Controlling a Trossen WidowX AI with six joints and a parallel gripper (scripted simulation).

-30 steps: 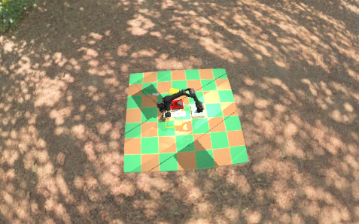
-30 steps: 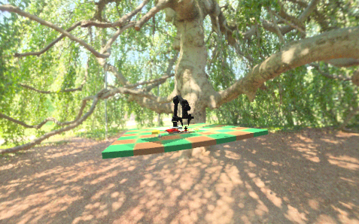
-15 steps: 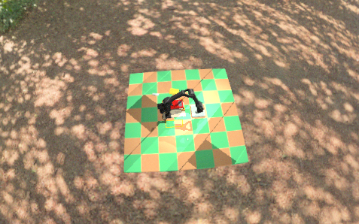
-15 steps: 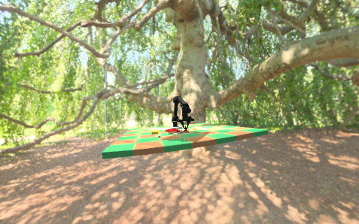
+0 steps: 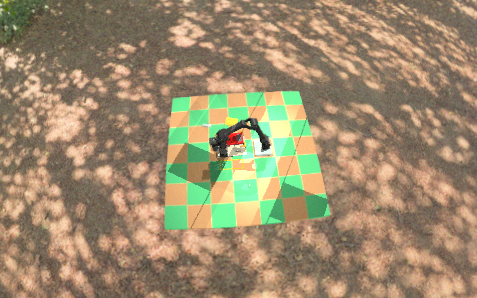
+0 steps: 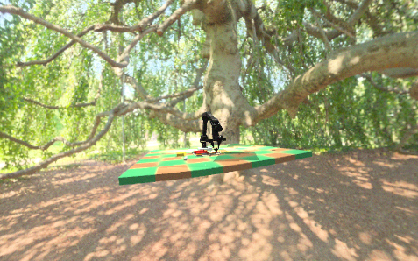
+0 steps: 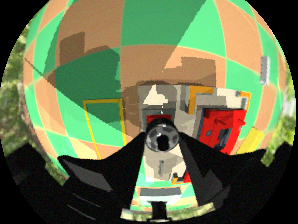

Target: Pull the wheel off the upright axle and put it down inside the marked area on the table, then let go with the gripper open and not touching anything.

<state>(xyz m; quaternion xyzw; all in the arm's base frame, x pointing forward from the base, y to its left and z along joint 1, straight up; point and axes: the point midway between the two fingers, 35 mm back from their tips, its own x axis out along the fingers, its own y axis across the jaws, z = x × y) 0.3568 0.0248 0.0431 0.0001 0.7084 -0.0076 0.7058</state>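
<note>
My gripper tip is now right at the wheel. Also, from my gripper tip: yellow block: 31 cm to the right, 9 cm behind, 3 cm below.
</note>
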